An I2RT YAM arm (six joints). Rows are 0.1 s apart.
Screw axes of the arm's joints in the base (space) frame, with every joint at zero. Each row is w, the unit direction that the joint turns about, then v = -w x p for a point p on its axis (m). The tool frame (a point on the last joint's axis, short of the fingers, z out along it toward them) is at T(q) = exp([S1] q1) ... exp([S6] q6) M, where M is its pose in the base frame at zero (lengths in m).
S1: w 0 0 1 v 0 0 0
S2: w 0 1 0 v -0.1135 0 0.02
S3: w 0 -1 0 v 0.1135 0 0.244
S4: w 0 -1 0 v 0.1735 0 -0.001
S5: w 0 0 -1 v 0 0.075 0
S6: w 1 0 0 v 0 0.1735 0
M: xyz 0.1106 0 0.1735 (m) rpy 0 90 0 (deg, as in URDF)
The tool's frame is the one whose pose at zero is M.
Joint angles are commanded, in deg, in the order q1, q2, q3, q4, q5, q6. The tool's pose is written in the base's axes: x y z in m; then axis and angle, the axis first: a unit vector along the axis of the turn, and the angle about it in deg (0 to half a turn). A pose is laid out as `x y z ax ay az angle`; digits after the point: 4 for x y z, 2 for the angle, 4 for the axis.
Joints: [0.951 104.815 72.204 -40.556 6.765 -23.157]
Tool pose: 0.3579 0.0017 0.1826 -0.1995 0.9761 -0.0862 164.81
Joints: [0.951 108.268 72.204 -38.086 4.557 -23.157]
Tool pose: 0.3660 0.0032 0.1631 -0.2030 0.9770 -0.0657 165.34
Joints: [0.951 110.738 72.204 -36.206 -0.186 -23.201]
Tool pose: 0.3713 0.0063 0.1490 -0.2094 0.9775 -0.0242 164.99
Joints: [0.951 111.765 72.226 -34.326 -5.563 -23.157]
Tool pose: 0.3753 0.0097 0.1439 -0.2155 0.9763 0.0204 163.12
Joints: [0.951 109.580 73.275 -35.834 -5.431 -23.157]
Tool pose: 0.3749 0.0096 0.1614 -0.2161 0.9762 0.0163 161.45
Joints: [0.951 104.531 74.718 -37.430 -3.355 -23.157]
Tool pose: 0.3709 0.0082 0.1983 -0.2146 0.9767 -0.0100 157.04
